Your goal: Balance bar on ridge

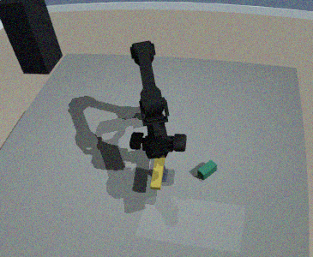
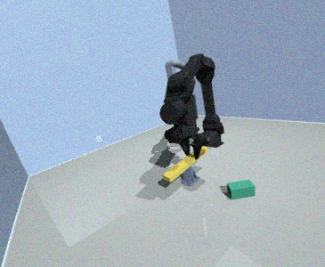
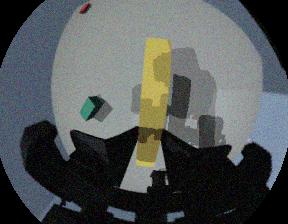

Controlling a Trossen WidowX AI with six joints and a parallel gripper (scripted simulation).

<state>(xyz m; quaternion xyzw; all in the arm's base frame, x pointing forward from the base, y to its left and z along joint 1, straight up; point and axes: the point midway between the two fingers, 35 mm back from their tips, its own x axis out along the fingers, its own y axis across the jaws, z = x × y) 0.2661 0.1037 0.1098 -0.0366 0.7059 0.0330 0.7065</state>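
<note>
Now: gripper tip 30 mm short of the yellow bar. Also, from my gripper tip: green block: 10 mm behind, 170 mm to the left, 60 mm below.
</note>
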